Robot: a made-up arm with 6 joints. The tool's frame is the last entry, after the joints.
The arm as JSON. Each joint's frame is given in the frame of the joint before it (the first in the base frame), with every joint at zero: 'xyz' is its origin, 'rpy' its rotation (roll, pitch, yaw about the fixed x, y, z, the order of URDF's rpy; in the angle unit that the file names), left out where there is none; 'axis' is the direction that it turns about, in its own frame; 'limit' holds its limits. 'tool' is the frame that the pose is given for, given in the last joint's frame.
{
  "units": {
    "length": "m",
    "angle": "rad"
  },
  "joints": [
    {
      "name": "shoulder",
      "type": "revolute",
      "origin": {
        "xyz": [
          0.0,
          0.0,
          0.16
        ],
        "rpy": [
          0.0,
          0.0,
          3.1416
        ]
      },
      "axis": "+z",
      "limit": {
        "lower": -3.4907,
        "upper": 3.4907
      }
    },
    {
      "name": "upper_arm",
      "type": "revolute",
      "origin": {
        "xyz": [
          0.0,
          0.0,
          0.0
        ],
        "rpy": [
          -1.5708,
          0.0,
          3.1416
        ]
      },
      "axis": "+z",
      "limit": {
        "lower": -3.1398,
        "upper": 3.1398
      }
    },
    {
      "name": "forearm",
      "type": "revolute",
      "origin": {
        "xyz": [
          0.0,
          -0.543,
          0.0
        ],
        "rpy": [
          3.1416,
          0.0,
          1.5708
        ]
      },
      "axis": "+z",
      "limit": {
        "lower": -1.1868,
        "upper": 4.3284
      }
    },
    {
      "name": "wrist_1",
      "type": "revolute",
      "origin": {
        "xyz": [
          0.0,
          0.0,
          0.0
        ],
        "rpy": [
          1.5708,
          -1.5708,
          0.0
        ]
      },
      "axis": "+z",
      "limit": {
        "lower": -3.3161,
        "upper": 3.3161
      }
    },
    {
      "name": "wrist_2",
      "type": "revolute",
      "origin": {
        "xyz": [
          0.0,
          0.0,
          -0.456
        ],
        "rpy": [
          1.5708,
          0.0,
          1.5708
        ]
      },
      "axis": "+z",
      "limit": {
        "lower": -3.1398,
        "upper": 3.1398
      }
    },
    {
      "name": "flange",
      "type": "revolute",
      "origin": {
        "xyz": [
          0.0,
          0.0,
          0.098
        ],
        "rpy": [
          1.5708,
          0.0,
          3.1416
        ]
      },
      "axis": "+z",
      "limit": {
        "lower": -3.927,
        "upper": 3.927
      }
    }
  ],
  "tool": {
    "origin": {
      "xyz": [
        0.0,
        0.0,
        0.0
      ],
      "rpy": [
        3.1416,
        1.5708,
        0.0
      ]
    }
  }
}
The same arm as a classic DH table. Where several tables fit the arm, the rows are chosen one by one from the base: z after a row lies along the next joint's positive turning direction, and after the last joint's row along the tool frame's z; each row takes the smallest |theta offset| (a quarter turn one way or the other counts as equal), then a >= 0, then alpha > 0; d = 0 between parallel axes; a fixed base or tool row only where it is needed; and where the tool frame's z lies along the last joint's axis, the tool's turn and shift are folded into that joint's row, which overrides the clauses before.
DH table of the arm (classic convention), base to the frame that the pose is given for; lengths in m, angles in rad. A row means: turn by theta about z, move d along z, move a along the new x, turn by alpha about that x. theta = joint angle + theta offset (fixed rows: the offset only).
shoulder: d 0.16  theta_offset 0  a 0  alpha -1.5708
upper_arm: d 0  theta_offset -1.5708  a 0.543  alpha 3.1416
forearm: d 0  theta_offset 0  a 0  alpha -1.5708
wrist_1: d -0.456  theta_offset 0  a 0  alpha 1.5708
wrist_2: d 0.098  theta_offset 0  a 0  alpha -1.5708
flange: d 0  theta_offset 1.5708  a 0  alpha 1.5708
tool (fixed): d 0  theta_offset -1.5708  a 0  alpha 0
Joint limits (rad, base to tool): -3.4907..3.4907 -3.1398..3.1398 -1.1868..4.3284 -3.3161..3.3161 -3.1398..3.1398 -3.927..3.927

